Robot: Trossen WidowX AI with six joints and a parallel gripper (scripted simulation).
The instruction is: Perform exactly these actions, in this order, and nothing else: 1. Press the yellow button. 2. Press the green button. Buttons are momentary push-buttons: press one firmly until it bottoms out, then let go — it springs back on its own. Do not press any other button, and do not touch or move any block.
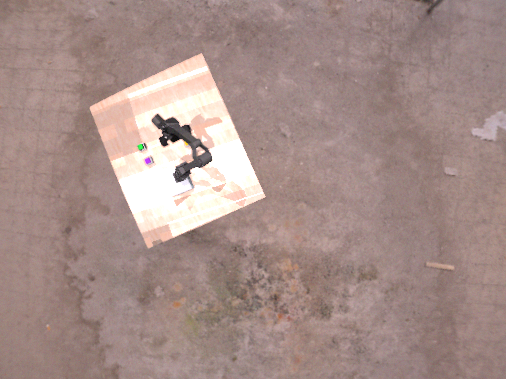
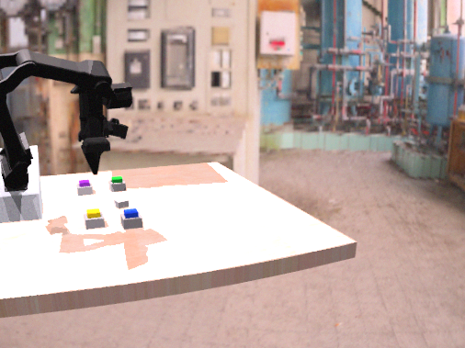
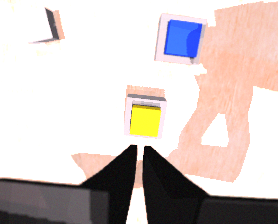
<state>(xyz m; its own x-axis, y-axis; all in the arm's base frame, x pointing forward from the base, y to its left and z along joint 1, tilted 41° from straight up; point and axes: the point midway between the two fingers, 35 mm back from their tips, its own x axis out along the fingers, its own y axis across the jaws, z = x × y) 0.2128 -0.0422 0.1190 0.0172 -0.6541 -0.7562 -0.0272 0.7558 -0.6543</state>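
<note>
Now: gripper tip 30 cm to the right of the green button, 10 cm above it and 9 cm short of it. Also, from my gripper tip: yellow button: 10 cm below, 1 cm to the right, 1 cm behind; then small white block: 13 cm to the left, 12 cm below, 8 cm ahead; then blue button: 10 cm below, 8 cm ahead, 3 cm to the right.
</note>
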